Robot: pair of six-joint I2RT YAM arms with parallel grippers.
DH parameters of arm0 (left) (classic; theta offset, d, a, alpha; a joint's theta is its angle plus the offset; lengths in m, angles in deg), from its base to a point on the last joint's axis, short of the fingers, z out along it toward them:
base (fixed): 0 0 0 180
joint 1: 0 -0.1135 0.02 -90
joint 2: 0 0 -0.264 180
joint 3: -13.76 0 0.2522 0
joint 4: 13.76 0 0.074 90
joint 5: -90 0 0 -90
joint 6: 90 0.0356 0 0
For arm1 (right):
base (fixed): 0 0 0 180
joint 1: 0 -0.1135 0.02 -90
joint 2: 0 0 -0.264 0
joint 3: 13.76 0 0.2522 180
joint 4: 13.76 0 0.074 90
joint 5: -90 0 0 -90
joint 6: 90 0.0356 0 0
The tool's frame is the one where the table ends.
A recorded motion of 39 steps. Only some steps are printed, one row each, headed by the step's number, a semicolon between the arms.
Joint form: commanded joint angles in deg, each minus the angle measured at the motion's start. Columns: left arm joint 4, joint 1, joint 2, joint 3, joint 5, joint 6; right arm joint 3, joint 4, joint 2, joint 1, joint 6, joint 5.
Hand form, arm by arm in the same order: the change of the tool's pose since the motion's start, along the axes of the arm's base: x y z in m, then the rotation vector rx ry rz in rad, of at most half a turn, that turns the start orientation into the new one. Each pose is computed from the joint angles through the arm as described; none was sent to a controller.
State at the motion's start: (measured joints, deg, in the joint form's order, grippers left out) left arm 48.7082 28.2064 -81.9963 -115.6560 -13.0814 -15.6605; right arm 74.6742 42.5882 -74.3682 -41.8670 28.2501 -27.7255
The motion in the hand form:
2: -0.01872 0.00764 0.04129 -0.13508 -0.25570 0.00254; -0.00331 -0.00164 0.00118 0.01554 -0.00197 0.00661
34: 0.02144 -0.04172 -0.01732 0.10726 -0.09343 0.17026; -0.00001 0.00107 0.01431 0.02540 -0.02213 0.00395
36: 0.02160 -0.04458 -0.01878 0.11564 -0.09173 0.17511; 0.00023 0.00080 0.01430 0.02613 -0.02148 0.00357
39: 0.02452 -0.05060 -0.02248 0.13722 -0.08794 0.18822; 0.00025 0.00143 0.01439 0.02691 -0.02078 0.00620
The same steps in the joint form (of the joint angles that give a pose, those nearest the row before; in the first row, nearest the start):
2: -12.41 0.62 2.19 -1.95 0.78 0.10; -0.49 -0.14 0.89 -0.14 0.31 0.57
34: -7.75 7.30 -4.13 2.54 18.52 3.53; 3.02 0.83 -0.34 -0.14 0.14 0.22
36: -7.66 7.83 -4.40 2.54 19.41 3.62; 3.02 0.83 -0.34 -0.06 0.14 0.30
39: -7.49 8.62 -5.36 2.28 21.16 3.97; 3.11 0.83 -0.43 -0.14 0.14 0.39

